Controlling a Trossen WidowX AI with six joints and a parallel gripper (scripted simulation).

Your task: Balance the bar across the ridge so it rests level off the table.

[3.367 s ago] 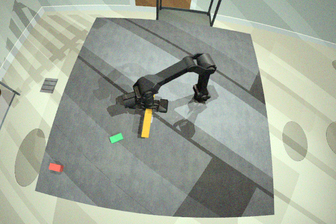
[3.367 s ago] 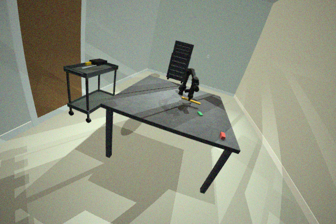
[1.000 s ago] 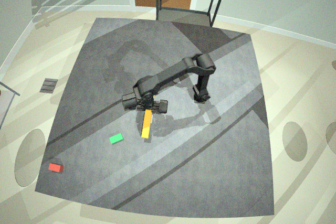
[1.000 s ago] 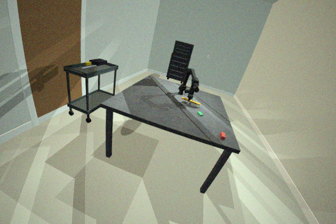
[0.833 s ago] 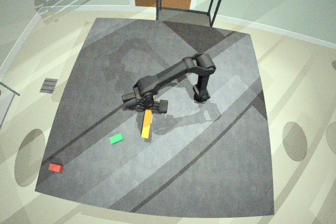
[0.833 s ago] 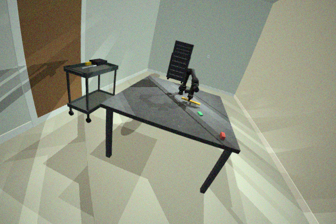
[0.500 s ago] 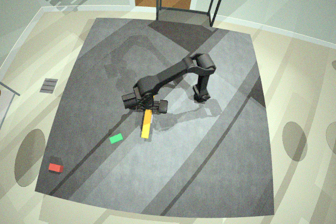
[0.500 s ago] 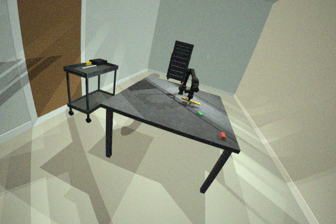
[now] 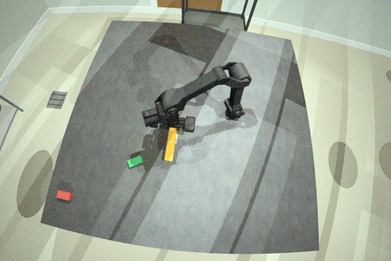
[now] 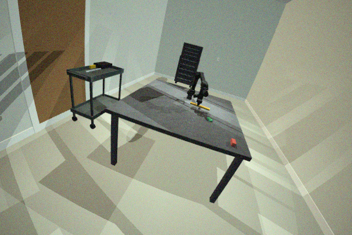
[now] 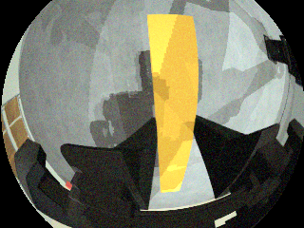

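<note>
My gripper tip is now 30 mm to the right of the bar. From my gripper tip the other things lie so: red block: 460 mm ahead, 370 mm to the left, 40 mm below; then green block: 160 mm ahead, 160 mm to the left, 50 mm below.
</note>
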